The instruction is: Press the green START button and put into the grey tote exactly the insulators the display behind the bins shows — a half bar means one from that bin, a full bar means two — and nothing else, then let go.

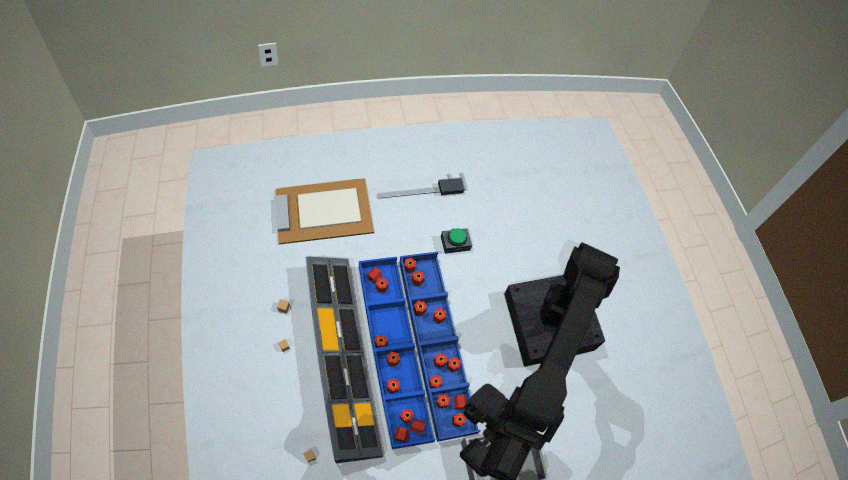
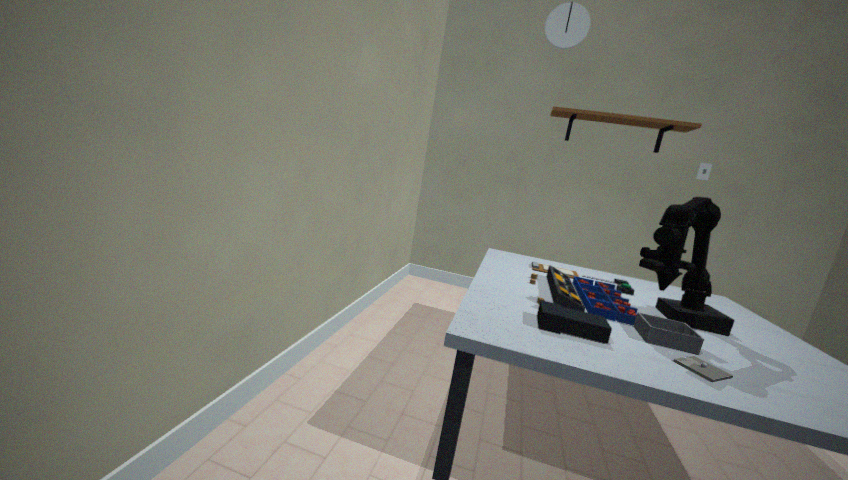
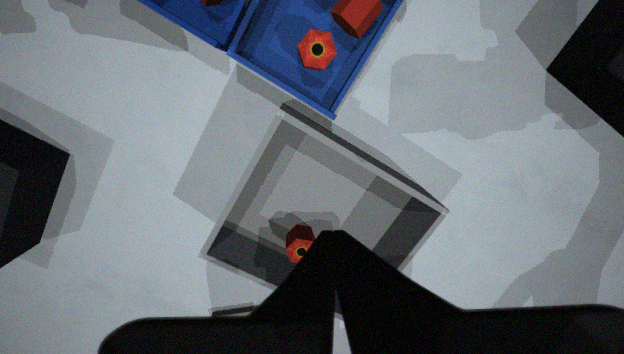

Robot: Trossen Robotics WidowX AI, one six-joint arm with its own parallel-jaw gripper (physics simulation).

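Observation:
My gripper [image 2: 664, 286] [image 3: 332, 241] is shut and empty, above the grey tote [image 2: 669, 343] [image 3: 350, 154]. One red insulator [image 3: 300, 247] stands inside the tote; my fingers hide part of the interior. The blue bins [image 1: 389, 321] [image 3: 240, 30] hold red insulators, some upright and some lying. The display [image 1: 336, 305] [image 2: 558, 286] shows one full amber bar [image 1: 327, 328] in the second row's left cell and half bars [image 1: 341, 415] [image 1: 363, 413] in both bottom cells; the other cells are dark. The green START button [image 1: 457, 236] [image 2: 626, 286] stands beyond the bins' far end.
A black box [image 2: 574, 322] stands near the bins and tote, and a flat plate [image 2: 705, 368] lies beside the tote. A clipboard [image 1: 329, 208] and a caliper [image 1: 451, 186] lie beyond the bins. Small wooden blocks [image 1: 283, 305] [image 1: 283, 344] [image 1: 309, 455] lie behind the display.

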